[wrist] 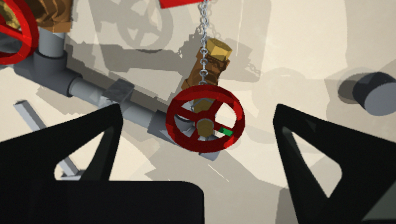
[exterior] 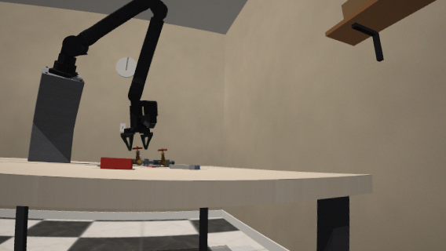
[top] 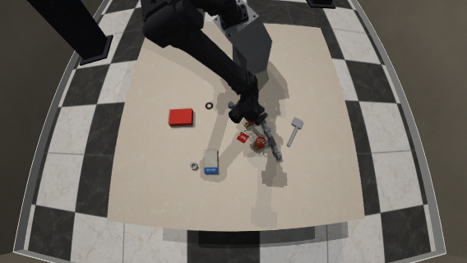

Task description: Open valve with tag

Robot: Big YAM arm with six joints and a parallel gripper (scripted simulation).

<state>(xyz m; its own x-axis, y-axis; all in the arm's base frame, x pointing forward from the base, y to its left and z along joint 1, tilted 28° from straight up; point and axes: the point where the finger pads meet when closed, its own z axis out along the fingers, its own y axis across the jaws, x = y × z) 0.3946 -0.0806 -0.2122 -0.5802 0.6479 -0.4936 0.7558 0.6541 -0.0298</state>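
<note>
The red tag lies 6 cm ahead of my hand, 5 cm to the right of it and 8 cm below it. From my hand the other things lie so: blue box (16 cm ahead, 21 cm to the right, 7 cm below); red block (9 cm behind, 34 cm to the right, 7 cm below); grey hammer-like tool (6 cm ahead, 22 cm to the left, 8 cm below).
</note>
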